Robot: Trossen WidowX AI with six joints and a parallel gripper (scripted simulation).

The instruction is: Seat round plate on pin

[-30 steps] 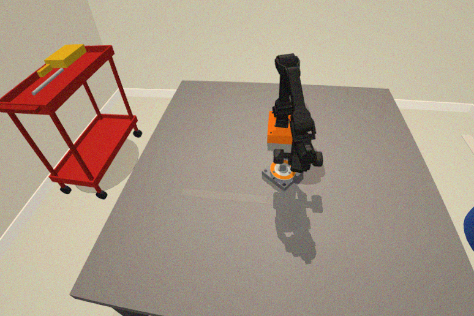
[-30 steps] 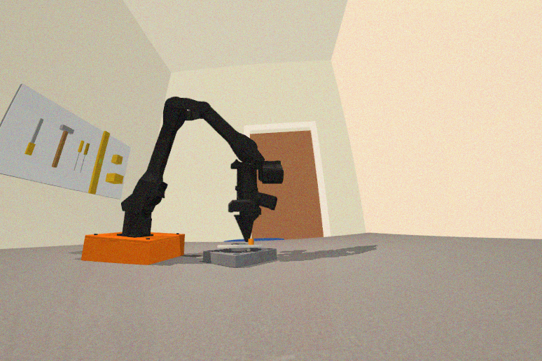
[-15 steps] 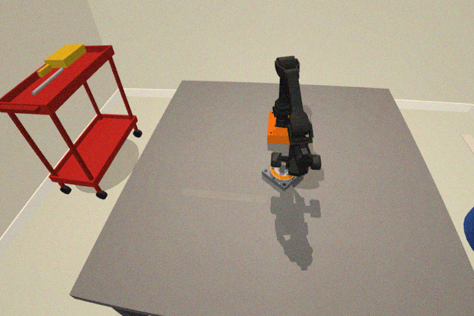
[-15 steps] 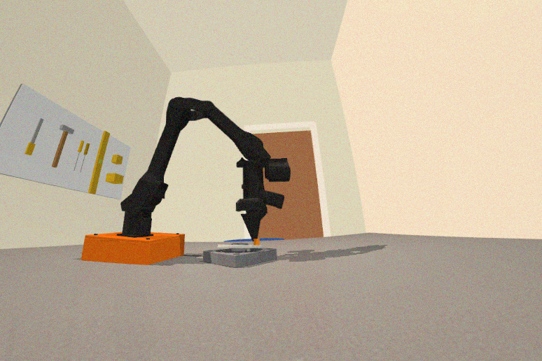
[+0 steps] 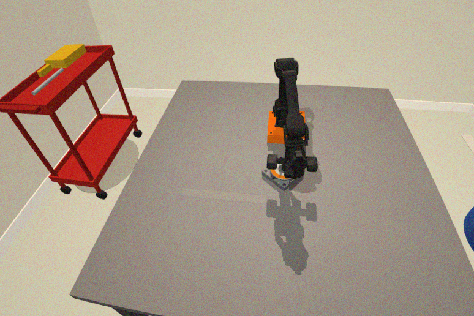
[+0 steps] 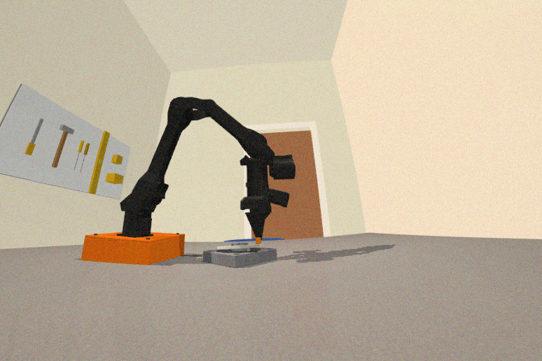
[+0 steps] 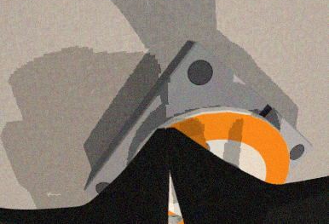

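The base lies 4 cm behind my gripper tip, 3 cm to the right of it and 2 cm below it.
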